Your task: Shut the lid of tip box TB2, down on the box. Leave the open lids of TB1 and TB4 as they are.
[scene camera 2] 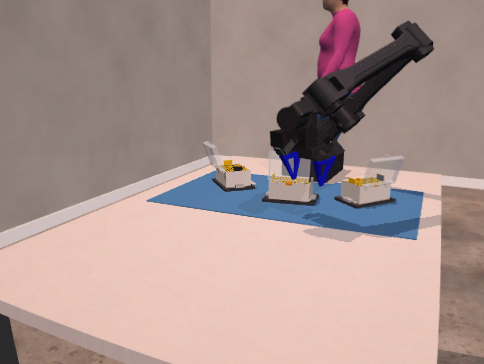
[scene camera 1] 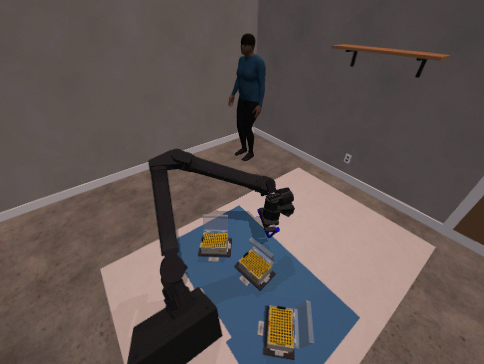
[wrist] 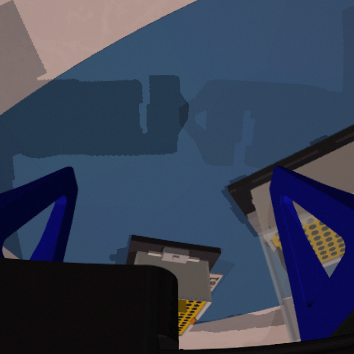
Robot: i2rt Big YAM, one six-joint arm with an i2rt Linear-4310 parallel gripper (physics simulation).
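Where they show: gripper, fingertip midpoint: [scene camera 2: 307,182] [scene camera 1: 266,229] [wrist: 173,176]; arm's base, link origin: [scene camera 2: 318,138] [scene camera 1: 182,306].
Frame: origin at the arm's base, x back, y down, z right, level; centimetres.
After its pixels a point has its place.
TB2, the middle box [scene camera 1: 256,267] [scene camera 2: 291,192] @(y 10.7, x -37.1, z -0.8 cm) [wrist: 320,155] @(y 13.2, x -37.4, z 1.0 cm), holds yellow tips. Its clear lid [scene camera 1: 261,250] @(y 5.0, x -38.0, z -1.1 cm) [scene camera 2: 275,162] @(y 2.0, x -37.9, z 4.0 cm) is open and stands steeply on the hinge side. My gripper [scene camera 1: 266,230] @(y 4.5, x -47.4, z -8.0 cm) [scene camera 2: 307,181] @(y 4.5, x -47.4, z -8.0 cm) [wrist: 173,176] @(y 4.5, x -47.4, z -8.0 cm) is open and empty, fingers pointing down, above and beside TB2 on its lid side. In the wrist view one finger overlaps TB2 and part of its lid; I cannot tell if it touches. TB1 [scene camera 1: 214,243] [scene camera 2: 367,193] @(y 10.3, x -31.5, z -22.1 cm) [wrist: 180,280] @(y 10.1, x -30.2, z -16.4 cm) has its lid [scene camera 1: 215,222] @(y 3.9, x -30.9, z -26.6 cm) [scene camera 2: 387,169] @(y 2.8, x -31.1, z -27.2 cm) open. TB4 [scene camera 1: 281,327] [scene camera 2: 235,178] has its lid [scene camera 1: 305,322] @(y 3.2, x -29.3, z 29.0 cm) [scene camera 2: 212,154] @(y 2.3, x -32.0, z 27.3 cm) open.
The boxes stand on a blue mat [scene camera 1: 320,300] @(y 14.0, x -44.6, z 27.1 cm) [scene camera 2: 190,194] @(y 14.0, x -40.2, z 31.3 cm) [wrist: 125,200] @(y 14.0, x -40.2, z -17.3 cm) on a pale table [scene camera 1: 370,250] @(y 14.3, x -83.8, z 29.4 cm) [scene camera 2: 225,280] @(y 14.3, x -88.2, z -3.0 cm). The arm base [scene camera 1: 175,325] @(y -7.5, x 4.1, z 6.9 cm) stands at the table's near side in scene camera 1. A person [scene camera 1: 250,80] [scene camera 2: 340,42] stands beyond the table.
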